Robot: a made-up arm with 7 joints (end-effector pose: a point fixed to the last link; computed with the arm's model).
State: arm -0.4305 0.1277 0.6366 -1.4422 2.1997 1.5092 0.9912
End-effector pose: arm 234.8 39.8 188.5 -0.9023 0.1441 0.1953 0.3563
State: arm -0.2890 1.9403 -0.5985 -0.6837 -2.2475 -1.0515 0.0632
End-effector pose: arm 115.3 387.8 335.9 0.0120 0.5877 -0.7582 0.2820
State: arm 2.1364 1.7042 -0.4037 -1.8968 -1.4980 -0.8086 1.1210
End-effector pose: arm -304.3 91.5 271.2 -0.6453 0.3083 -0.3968 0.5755
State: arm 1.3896 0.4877 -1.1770 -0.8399 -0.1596 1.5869 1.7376
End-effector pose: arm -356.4 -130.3 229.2 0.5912 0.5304 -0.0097 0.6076
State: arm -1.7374 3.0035 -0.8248 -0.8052 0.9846 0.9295 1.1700
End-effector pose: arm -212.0 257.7 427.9 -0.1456 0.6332 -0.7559 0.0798
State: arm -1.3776 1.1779 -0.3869 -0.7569 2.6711 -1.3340 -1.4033
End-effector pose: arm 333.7 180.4 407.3 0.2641 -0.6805 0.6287 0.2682
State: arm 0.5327 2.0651 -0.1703 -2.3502 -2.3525 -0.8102 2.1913
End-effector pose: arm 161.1 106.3 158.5 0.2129 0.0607 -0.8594 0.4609
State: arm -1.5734 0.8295 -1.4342 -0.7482 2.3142 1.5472 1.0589
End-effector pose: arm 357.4 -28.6 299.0 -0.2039 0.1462 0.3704 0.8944
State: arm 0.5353 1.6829 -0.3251 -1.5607 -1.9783 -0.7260 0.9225
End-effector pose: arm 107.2 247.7 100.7 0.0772 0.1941 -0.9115 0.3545
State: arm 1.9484 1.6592 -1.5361 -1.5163 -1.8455 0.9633 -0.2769
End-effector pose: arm -286.4 41.5 484.2 -0.4151 -0.0462 -0.9080 0.0335
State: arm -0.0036 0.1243 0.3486 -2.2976 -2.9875 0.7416 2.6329
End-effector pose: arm 191.9 40.5 269.6 0.3669 -0.9297 -0.0066 0.0309
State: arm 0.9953 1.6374 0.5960 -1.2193 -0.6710 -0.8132 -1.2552
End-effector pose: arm 111.8 268.0 244.1 -0.3527 -0.0498 0.9246 0.1352
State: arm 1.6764 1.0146 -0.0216 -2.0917 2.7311 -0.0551 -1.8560
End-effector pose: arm -150.8 84.2 102.7 0.0152 -0.1343 0.0935 0.9864
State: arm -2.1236 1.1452 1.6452 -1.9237 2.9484 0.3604 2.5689
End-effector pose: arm -32.6 234.7 319.2 -0.3839 0.3505 -0.7635 0.3832
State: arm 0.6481 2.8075 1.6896 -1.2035 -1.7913 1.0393 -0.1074
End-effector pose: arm 155.0 -98.5 582.6 -0.8858 0.1352 -0.2534 0.3645
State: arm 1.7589 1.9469 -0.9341 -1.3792 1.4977 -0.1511 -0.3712
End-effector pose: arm -263.4 253.6 342.0 0.1191 0.5071 -0.1736 0.8358
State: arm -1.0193 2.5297 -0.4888 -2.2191 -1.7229 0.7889 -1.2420
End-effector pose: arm 182.3 60.0 445.8 -0.6267 -0.5576 -0.1585 0.5208
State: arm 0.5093 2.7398 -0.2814 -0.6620 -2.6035 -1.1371 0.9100
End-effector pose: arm 201.9 242.6 586.5 0.2447 0.9121 -0.2608 0.2007
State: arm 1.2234 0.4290 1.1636 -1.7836 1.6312 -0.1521 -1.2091
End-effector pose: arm -124.3 238.6 270.4 0.6623 -0.3954 0.1156 0.6258
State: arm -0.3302 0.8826 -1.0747 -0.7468 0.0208 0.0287 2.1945
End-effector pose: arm 147.1 116.4 -58.3 -0.0636 -0.3237 0.4164 0.8472
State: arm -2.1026 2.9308 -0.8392 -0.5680 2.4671 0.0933 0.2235
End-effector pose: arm -229.0 310.0 349.2 0.0868 0.8238 -0.4172 0.3738
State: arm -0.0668 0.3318 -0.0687 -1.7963 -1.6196 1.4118 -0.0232
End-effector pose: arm 206.8 -31.9 157.9 0.8214 -0.1715 -0.0119 0.5438
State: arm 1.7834 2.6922 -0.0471 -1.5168 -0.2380 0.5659 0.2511
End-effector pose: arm 78.4 250.0 158.1 0.2553 0.2679 -0.8725 0.3191
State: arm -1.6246 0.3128 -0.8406 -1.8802 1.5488 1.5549 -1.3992
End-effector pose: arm 145.0 -306.8 358.7 -0.0351 0.1978 0.9750 0.0954
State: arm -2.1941 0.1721 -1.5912 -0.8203 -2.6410 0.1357 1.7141
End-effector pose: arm 273.3 -341.8 399.3 -0.5813 0.3836 0.5695 0.4366
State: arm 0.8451 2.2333 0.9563 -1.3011 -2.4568 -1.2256 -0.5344
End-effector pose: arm 268.8 186.6 409.5 -0.0148 -0.6707 0.6889 0.2744
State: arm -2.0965 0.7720 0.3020 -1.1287 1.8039 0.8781 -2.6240
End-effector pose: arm 121.6 3.3 662.1 -0.4859 0.7805 0.2831 0.2731
